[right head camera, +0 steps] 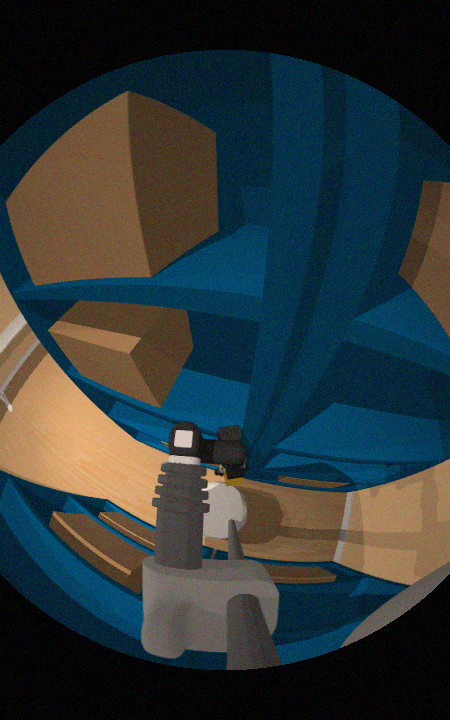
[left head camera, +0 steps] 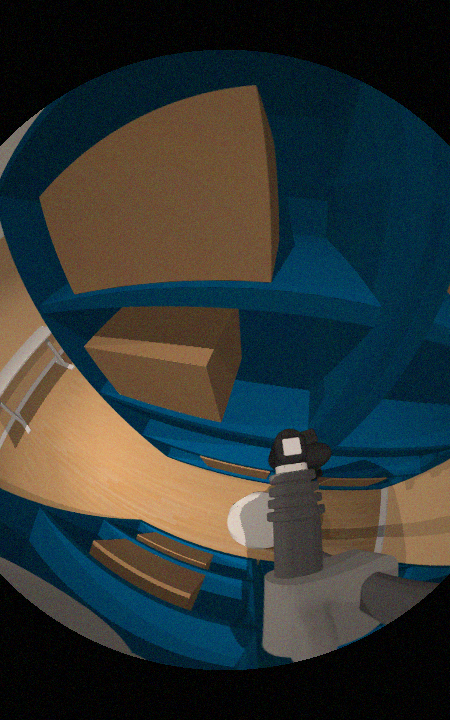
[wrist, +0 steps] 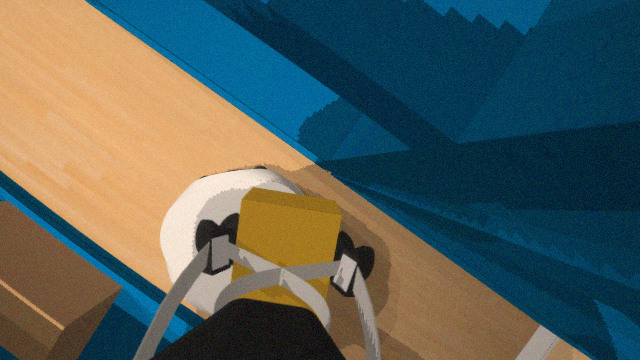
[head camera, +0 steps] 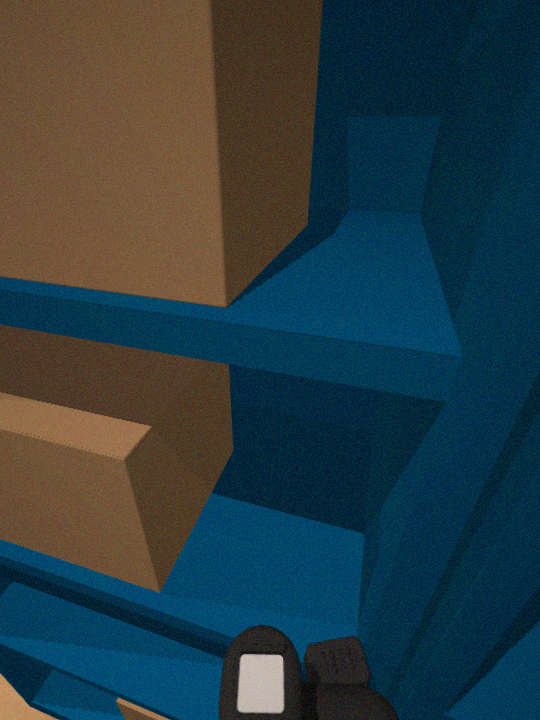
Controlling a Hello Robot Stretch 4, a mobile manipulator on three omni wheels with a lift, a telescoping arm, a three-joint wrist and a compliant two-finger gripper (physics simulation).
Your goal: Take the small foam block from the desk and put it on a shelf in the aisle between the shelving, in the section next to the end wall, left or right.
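Places are measured from the robot's base along level axes (x ahead, y left, z up), in centimetres.
Pixels of known places: gripper, fingertip midpoint: (wrist: 286,242); robot's base at its link origin: (right head camera: 216,508) (left head camera: 258,519).
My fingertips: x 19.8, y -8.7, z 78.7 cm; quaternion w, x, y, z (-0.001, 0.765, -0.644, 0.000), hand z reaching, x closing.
Observation:
Ahead of a thing's pixels: the offset from my fingertips to its middle. Level surfaces: height alone.
The small foam block @[dx -1.0, dy -0.2, dz +2.0 cm] (wrist: 289,225) is yellow and sits between the two fingertips of my gripper (wrist: 286,242) in the wrist view. The gripper is shut on it, high above the robot's white base. A sliver of the block (right head camera: 233,481) shows under the wrist in the right head view. The blue shelving (head camera: 337,363) (left head camera: 212,298) (right head camera: 212,305) stands in front of the arm, with an upper shelf board @[dz +63.4 cm] (head camera: 372,290) and a lower shelf board (head camera: 279,558). Both boards have bare blue surface at their right, beside the upright. The wrist is in front of the lower board's edge.
A large brown box @[dx +33.3, dy +29.1, dz +76.9 cm] (head camera: 110,139) (left head camera: 175,201) (right head camera: 79,201) stands on the upper board, a smaller one @[dx +36.6, dy +41.1, dz +31.1 cm] (head camera: 63,488) (left head camera: 159,371) (right head camera: 100,355) on the lower. A blue upright (right head camera: 297,212) is right of them. Opposite shelving (left head camera: 159,610) with boxes is behind the arm. A white-railed object (left head camera: 31,392) is at left.

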